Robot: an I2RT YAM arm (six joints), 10 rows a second.
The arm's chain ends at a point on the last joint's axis. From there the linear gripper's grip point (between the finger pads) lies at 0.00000 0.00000 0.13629 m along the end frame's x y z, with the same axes.
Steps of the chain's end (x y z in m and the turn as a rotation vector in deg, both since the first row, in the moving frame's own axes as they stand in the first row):
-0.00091 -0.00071 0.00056 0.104 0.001 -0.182
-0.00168 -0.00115 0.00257 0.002 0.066 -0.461
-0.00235 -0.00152 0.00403 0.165 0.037 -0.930
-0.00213 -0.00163 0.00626 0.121 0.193 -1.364
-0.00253 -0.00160 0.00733 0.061 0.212 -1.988
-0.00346 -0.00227 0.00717 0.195 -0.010 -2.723
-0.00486 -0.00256 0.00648 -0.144 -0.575 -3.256
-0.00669 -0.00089 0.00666 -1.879 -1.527 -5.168
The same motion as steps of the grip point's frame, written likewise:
-0.00091 -0.00096 0.00056 0.104 0.001 -0.182
-0.00152 -0.00116 0.00257 0.002 0.066 -0.461
-0.00227 -0.00191 0.00403 0.165 0.037 -0.930
-0.00167 -0.00192 0.00626 0.121 0.193 -1.364
-0.00203 -0.00175 0.00733 0.061 0.212 -1.988
-0.00349 -0.00273 0.00717 0.195 -0.010 -2.723
-0.00622 -0.00218 0.00647 -0.144 -0.575 -3.256
-0.01011 0.00374 0.00654 -1.879 -1.527 -5.168

